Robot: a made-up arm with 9 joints. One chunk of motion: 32 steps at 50 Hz.
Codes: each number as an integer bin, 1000 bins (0 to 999) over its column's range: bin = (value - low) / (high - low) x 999, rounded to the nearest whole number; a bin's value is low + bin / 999 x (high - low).
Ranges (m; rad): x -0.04..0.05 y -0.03..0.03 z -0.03..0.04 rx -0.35..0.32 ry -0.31..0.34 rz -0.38..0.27
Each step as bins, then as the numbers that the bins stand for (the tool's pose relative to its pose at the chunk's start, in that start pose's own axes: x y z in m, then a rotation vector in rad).
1 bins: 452 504 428 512 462 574
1 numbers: 0.0007 0.0003 0.0000 -0.0066 -0.0094 -0.0065
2 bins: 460 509 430 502 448 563
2 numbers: 0.0014 0.0006 0.0001 -0.0133 -0.0185 -0.0137
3 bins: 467 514 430 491 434 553
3 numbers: 0.0021 0.0009 0.0001 -0.0207 -0.0276 -0.0202
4 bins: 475 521 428 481 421 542
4 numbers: 0.0028 0.0013 0.0000 -0.0274 -0.0361 -0.0273
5 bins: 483 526 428 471 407 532
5 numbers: 0.0035 0.0016 0.0000 -0.0341 -0.0452 -0.0339
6 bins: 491 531 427 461 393 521
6 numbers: 0.0042 0.0019 -0.0001 -0.0408 -0.0543 -0.0410
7 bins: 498 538 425 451 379 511
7 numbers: 0.0049 0.0023 -0.0002 -0.0475 -0.0634 -0.0475
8 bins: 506 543 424 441 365 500
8 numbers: 0.0056 0.0026 -0.0003 -0.0542 -0.0725 -0.0547
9 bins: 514 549 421 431 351 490
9 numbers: 0.0063 0.0030 -0.0005 -0.0609 -0.0816 -0.0612
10 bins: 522 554 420 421 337 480
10 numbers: 0.0070 0.0033 -0.0006 -0.0676 -0.0907 -0.0677
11 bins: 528 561 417 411 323 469
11 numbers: 0.0076 0.0037 -0.0008 -0.0744 -0.0998 -0.0748
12 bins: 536 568 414 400 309 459
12 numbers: 0.0083 0.0041 -0.0010 -0.0817 -0.1089 -0.0814
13 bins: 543 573 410 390 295 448
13 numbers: 0.0089 0.0044 -0.0013 -0.0884 -0.1181 -0.0885
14 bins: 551 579 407 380 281 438
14 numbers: 0.0096 0.0048 -0.0015 -0.0951 -0.1272 -0.0950
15 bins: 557 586 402 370 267 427
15 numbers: 0.0102 0.0052 -0.0018 -0.1019 -0.1363 -0.1022
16 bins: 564 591 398 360 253 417
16 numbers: 0.0108 0.0055 -0.0021 -0.1086 -0.1454 -0.1087
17 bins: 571 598 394 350 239 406
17 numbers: 0.0114 0.0059 -0.0024 -0.1153 -0.1545 -0.1158
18 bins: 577 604 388 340 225 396
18 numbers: 0.0120 0.0063 -0.0028 -0.1220 -0.1636 -0.1223
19 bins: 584 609 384 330 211 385
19 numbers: 0.0126 0.0066 -0.0031 -0.1287 -0.1727 -0.1295
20 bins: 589 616 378 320 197 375
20 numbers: 0.0131 0.0070 -0.0035 -0.1354 -0.1818 -0.1360
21 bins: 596 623 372 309 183 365
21 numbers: 0.0137 0.0074 -0.0039 -0.1428 -0.1909 -0.1425
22 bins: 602 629 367 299 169 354
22 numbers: 0.0142 0.0078 -0.0043 -0.1495 -0.2000 -0.1497
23 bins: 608 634 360 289 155 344
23 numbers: 0.0148 0.0081 -0.0048 -0.1562 -0.2091 -0.1562
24 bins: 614 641 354 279 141 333
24 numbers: 0.0153 0.0085 -0.0052 -0.1629 -0.2183 -0.1633
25 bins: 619 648 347 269 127 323
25 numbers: 0.0158 0.0089 -0.0057 -0.1696 -0.2274 -0.1698
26 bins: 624 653 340 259 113 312
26 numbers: 0.0162 0.0092 -0.0062 -0.1763 -0.2365 -0.1770
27 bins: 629 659 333 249 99 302
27 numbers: 0.0167 0.0096 -0.0067 -0.1830 -0.2456 -0.1835
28 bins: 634 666 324 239 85 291
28 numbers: 0.0171 0.0100 -0.0073 -0.1897 -0.2547 -0.1907
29 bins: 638 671 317 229 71 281
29 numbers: 0.0175 0.0103 -0.0078 -0.1964 -0.2638 -0.1972
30 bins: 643 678 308 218 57 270
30 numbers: 0.0179 0.0107 -0.0084 -0.2038 -0.2729 -0.2043
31 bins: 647 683 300 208 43 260
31 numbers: 0.0183 0.0110 -0.0090 -0.2105 -0.2820 -0.2108
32 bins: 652 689 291 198 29 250
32 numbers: 0.0187 0.0114 -0.0096 -0.2172 -0.2911 -0.2173
